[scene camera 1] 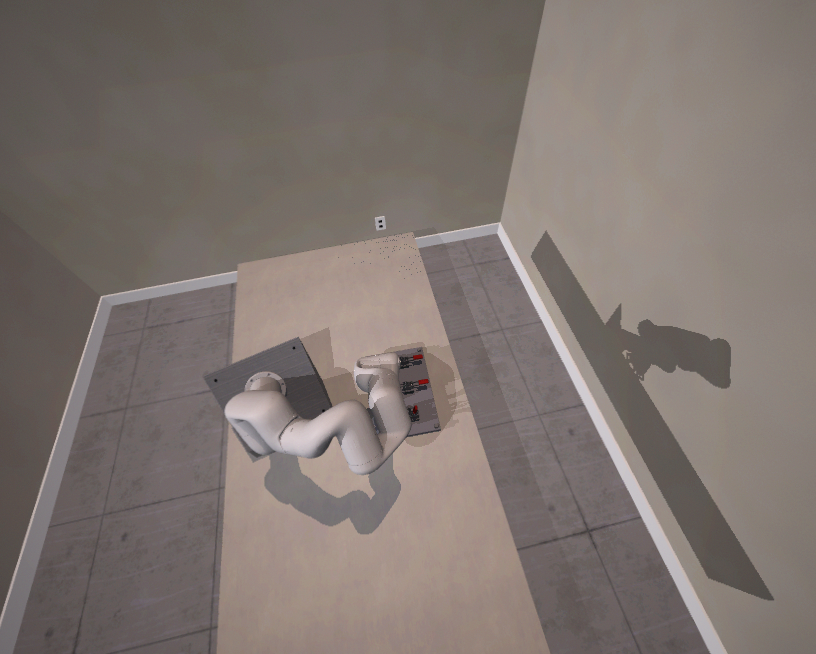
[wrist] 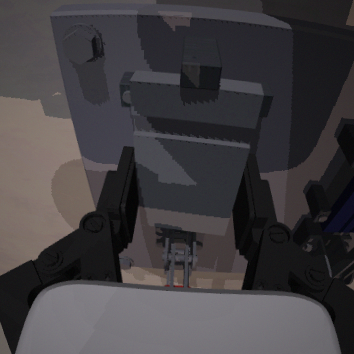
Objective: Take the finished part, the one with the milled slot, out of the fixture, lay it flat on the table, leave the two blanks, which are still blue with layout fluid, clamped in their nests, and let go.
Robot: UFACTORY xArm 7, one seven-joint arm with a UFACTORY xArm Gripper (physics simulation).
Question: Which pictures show the finished part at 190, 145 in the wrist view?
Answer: The wrist view only.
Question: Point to a toggle clamp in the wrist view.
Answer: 162, 234
